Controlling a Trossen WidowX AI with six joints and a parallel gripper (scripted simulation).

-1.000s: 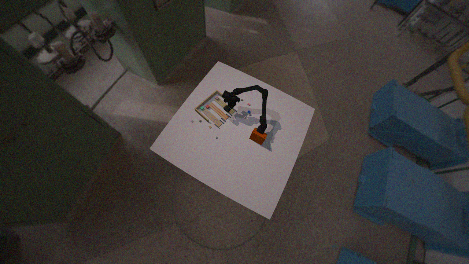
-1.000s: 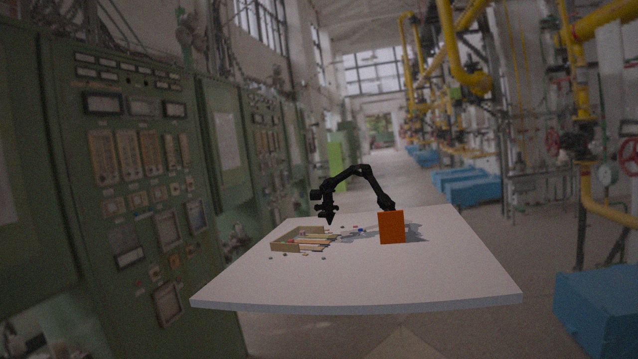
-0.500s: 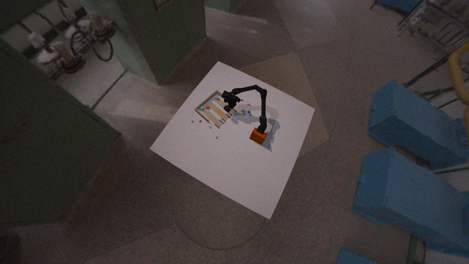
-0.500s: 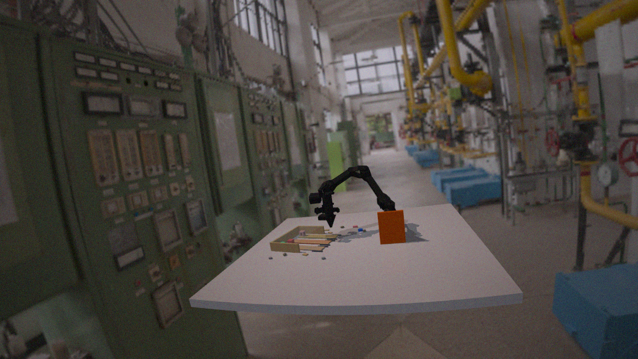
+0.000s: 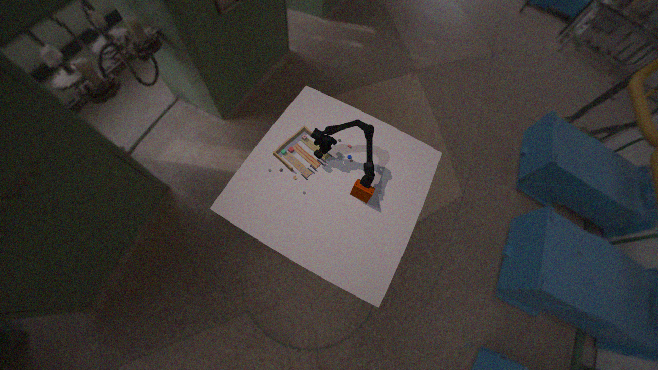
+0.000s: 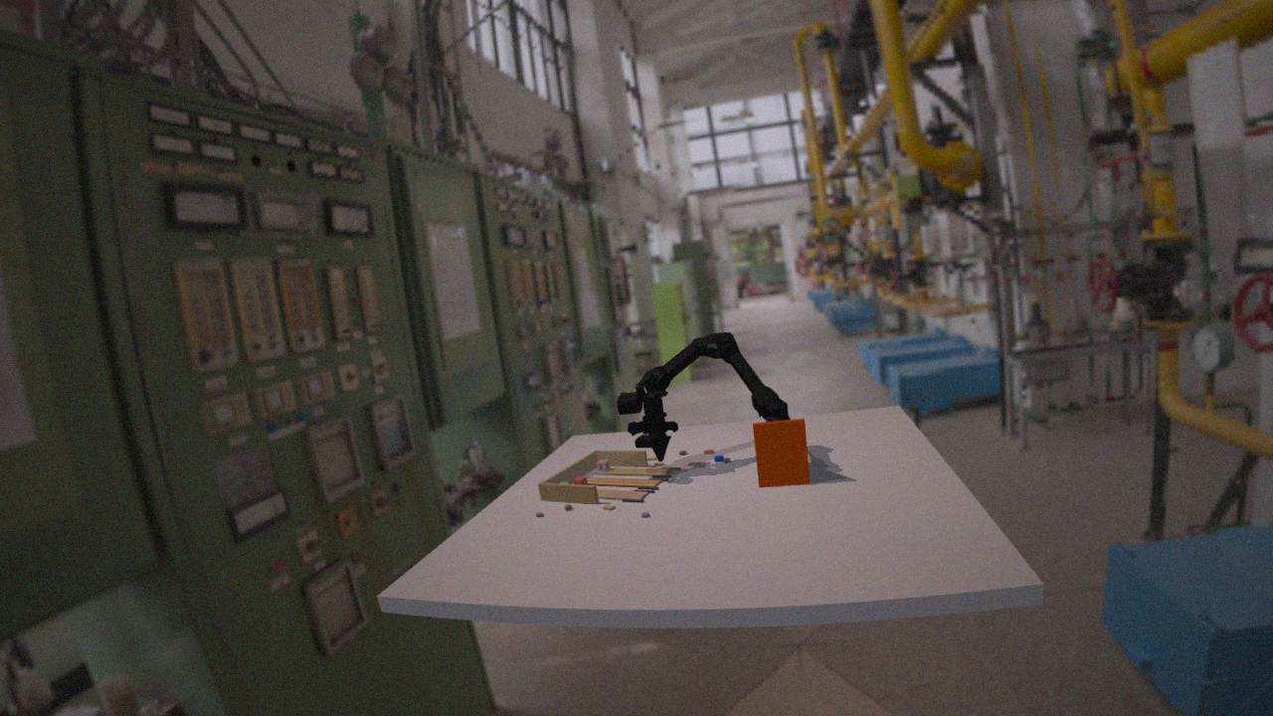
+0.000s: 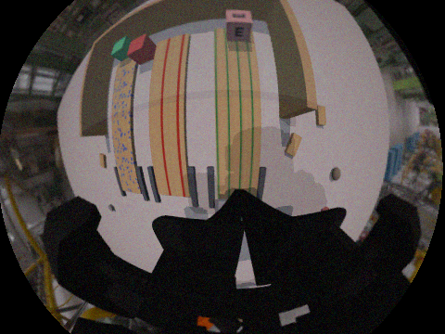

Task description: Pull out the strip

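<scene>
Now: gripper tip 15 cm past the small blue piece, 11 cm to the left of it and 3 cm above it.
</scene>
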